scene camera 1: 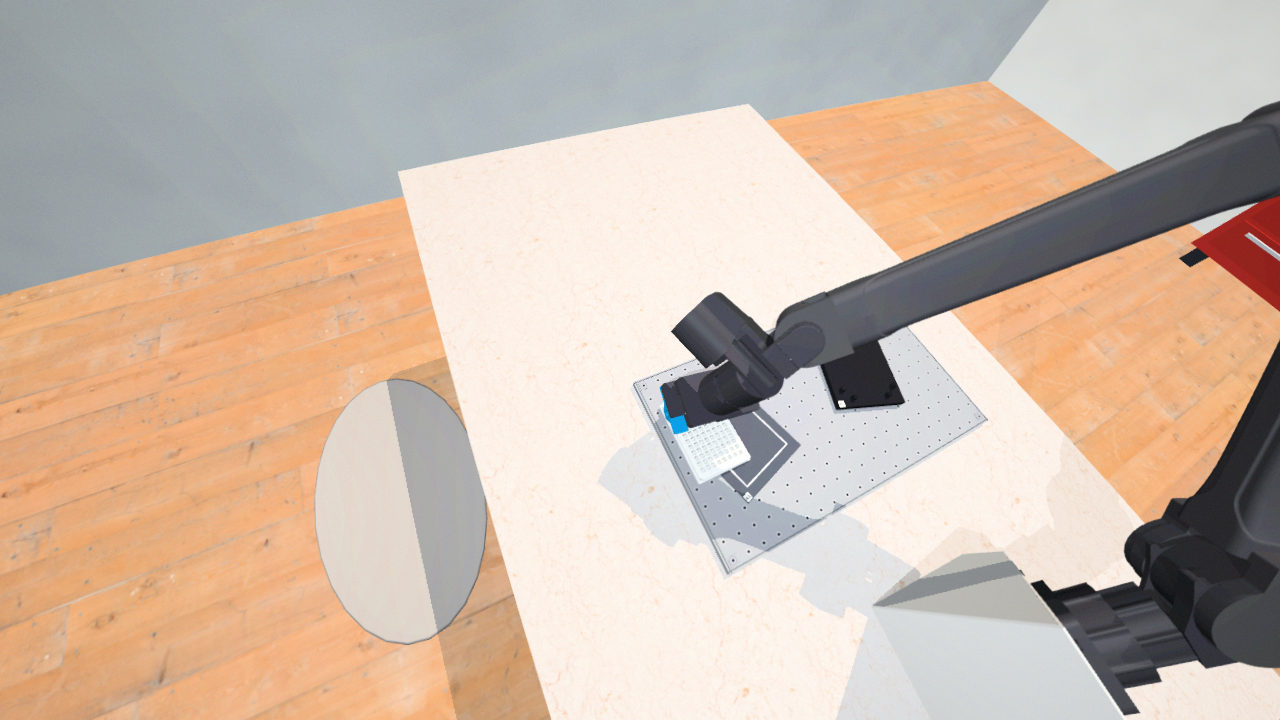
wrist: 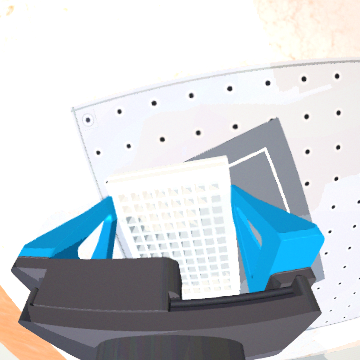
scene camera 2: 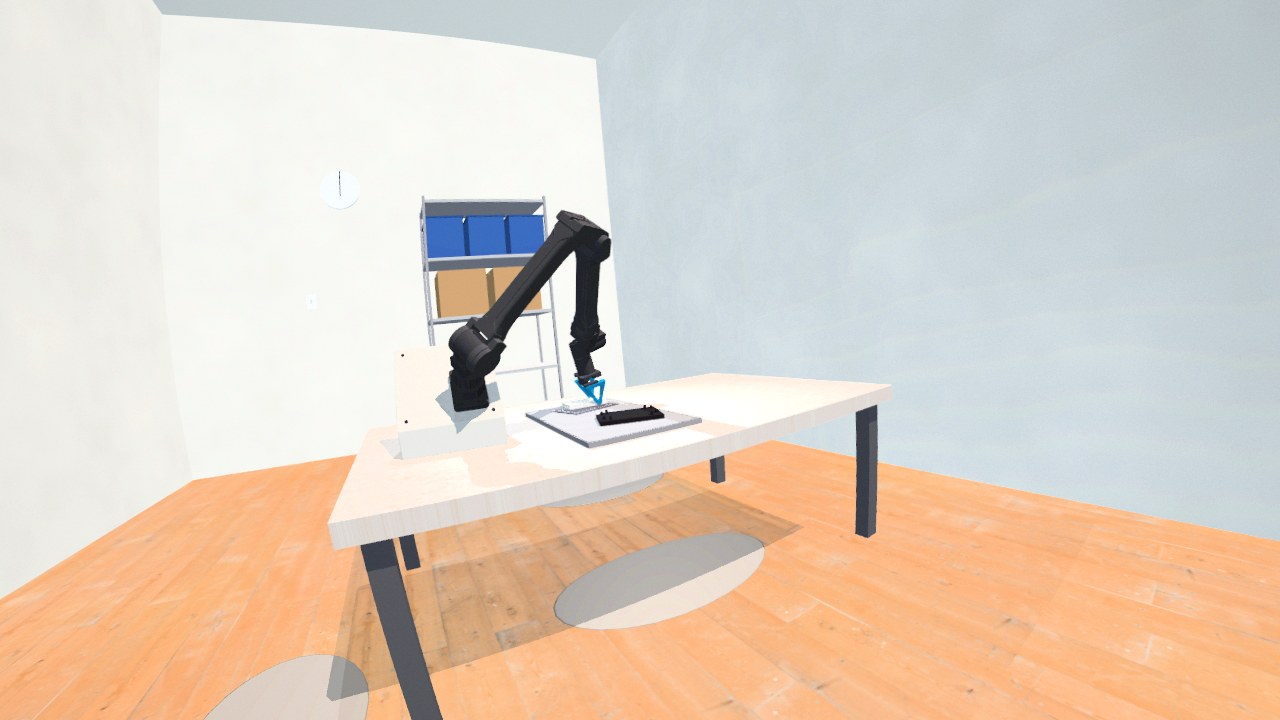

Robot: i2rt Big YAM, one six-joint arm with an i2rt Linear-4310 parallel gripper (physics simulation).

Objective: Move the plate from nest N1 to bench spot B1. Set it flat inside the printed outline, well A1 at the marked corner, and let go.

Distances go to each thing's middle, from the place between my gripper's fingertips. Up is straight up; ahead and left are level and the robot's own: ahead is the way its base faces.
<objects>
My hand is 40 mm past the white well plate point(scene camera 1: 711, 449). Also, from my hand: black flat block point(scene camera 1: 866, 373) (20 mm behind, 310 mm to the right).
</objects>
